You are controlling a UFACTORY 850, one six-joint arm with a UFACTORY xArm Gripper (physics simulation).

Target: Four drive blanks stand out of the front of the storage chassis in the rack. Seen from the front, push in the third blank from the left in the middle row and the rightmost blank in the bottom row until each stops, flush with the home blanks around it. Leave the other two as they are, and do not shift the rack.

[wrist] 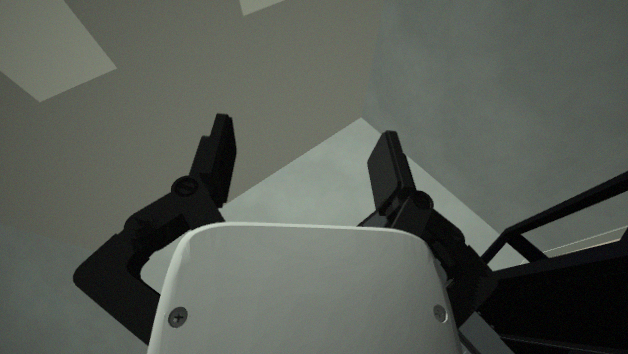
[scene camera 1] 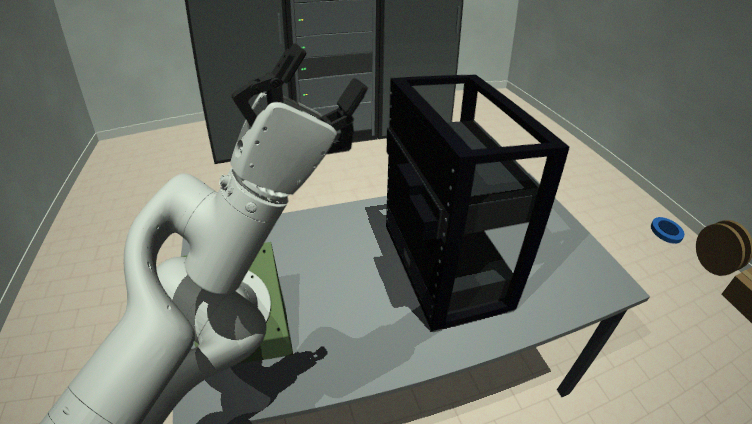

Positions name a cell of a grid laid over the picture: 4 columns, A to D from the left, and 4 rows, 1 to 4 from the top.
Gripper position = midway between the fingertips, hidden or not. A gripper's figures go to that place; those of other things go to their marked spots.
Labels:
The gripper (wrist: B2): 15 cm from the lens. A black rack (wrist: D4) is 62 cm from the lens.

